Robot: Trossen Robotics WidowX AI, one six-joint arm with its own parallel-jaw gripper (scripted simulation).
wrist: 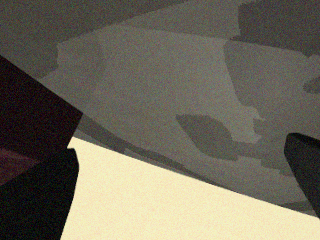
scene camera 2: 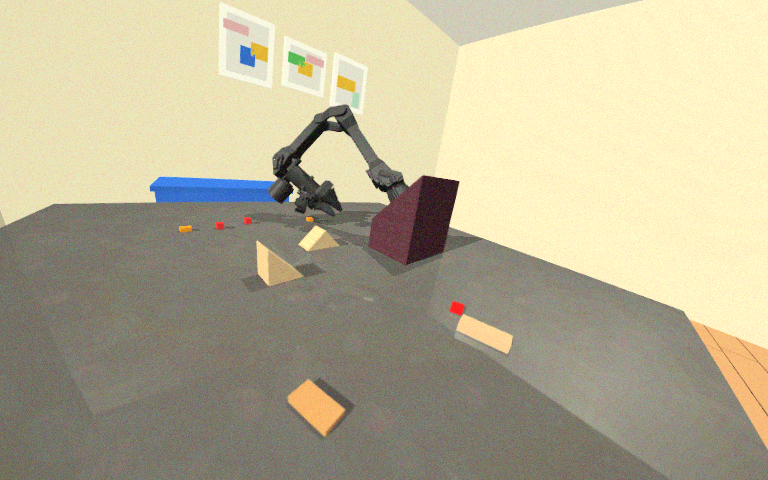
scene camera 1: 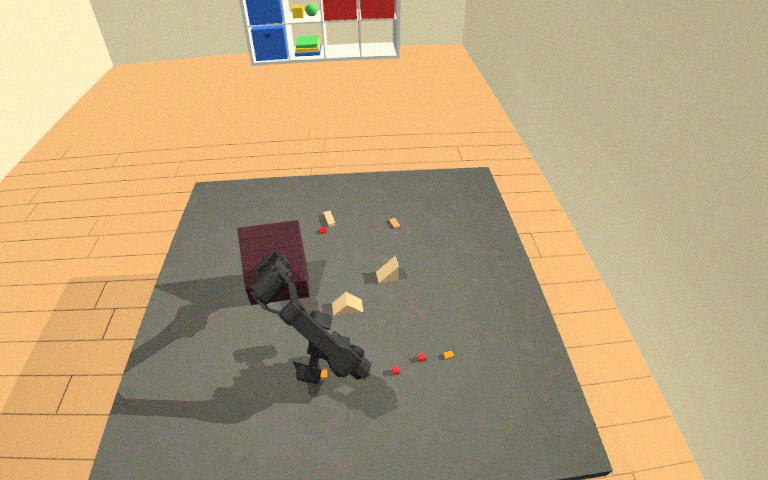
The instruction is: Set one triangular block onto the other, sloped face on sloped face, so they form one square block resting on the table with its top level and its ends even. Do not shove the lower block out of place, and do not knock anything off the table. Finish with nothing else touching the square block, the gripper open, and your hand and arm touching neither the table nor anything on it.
Labels:
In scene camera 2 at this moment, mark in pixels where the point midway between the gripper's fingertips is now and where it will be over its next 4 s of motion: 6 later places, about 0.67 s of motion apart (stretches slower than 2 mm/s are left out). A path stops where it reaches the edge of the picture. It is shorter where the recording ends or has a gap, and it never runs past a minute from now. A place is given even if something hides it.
The gripper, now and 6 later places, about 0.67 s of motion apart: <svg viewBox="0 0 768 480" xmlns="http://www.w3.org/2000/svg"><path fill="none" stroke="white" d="M337 213L299 212L315 236L320 228L322 204L322 204L320 203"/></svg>

